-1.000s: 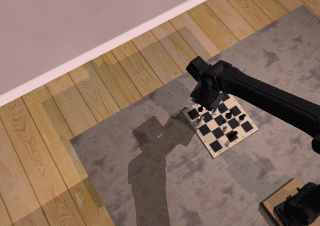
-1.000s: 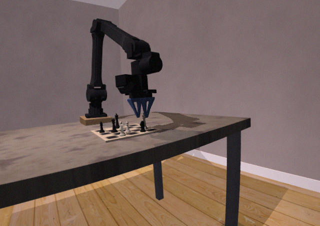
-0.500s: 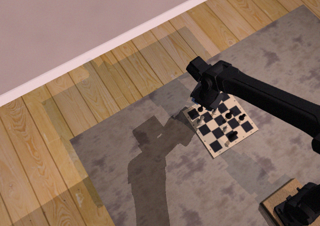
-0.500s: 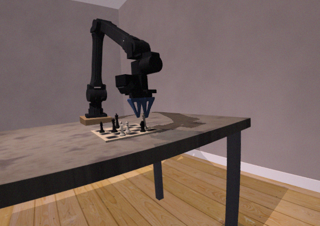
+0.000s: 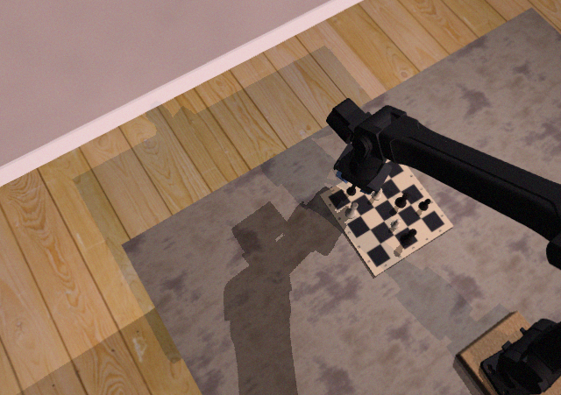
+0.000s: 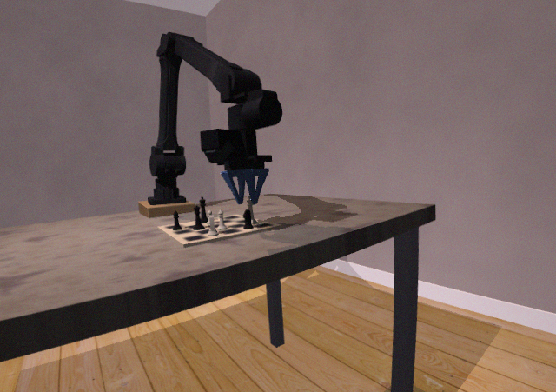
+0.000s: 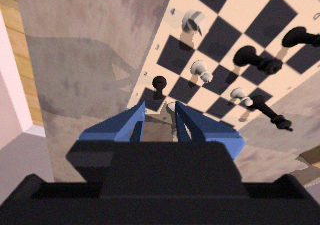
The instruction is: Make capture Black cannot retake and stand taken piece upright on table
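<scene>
My gripper is now 40 mm past the tall white piece, 20 mm to the right of it and 30 mm above it. From my hand the other things lie so: black piece 70 mm behind, 90 mm to the right, 30 mm below; then chessboard 70 mm behind, 50 mm to the right, 60 mm below.
</scene>
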